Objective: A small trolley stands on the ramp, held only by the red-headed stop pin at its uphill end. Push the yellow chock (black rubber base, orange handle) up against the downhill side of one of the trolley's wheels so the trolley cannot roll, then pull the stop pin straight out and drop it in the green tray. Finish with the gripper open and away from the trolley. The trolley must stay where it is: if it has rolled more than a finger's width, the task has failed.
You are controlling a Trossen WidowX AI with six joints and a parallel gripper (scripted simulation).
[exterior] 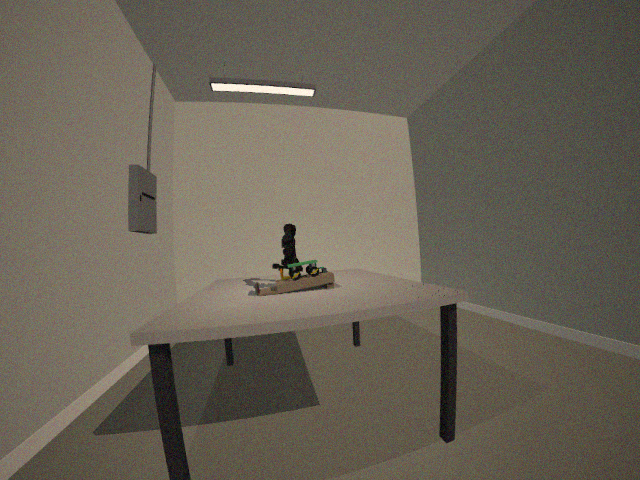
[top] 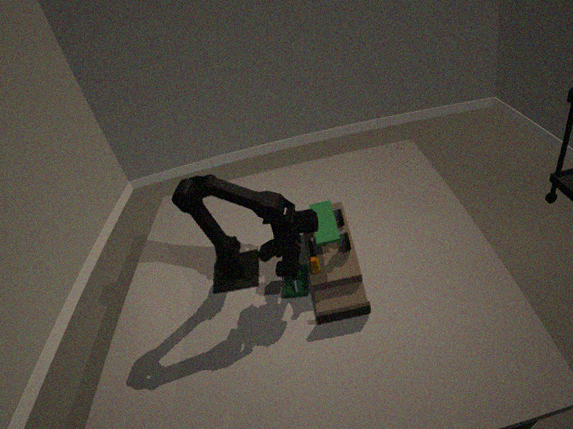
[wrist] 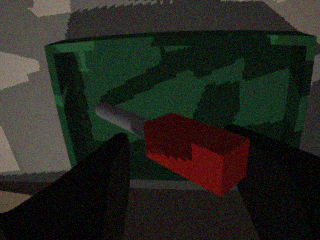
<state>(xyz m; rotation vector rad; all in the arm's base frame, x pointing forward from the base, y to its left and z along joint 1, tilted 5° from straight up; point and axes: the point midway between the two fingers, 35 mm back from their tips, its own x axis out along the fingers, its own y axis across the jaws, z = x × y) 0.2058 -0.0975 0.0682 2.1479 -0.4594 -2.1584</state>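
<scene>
Now: the green tray 4 cm below my gripper tip. The rest, counted from my gripper tip: yellow chock (7 cm ahead, 4 cm above, 1 cm to the right); then red-headed stop pin (1 cm to the right); then wooden ramp (13 cm ahead, 8 cm to the left, 1 cm above).
</scene>
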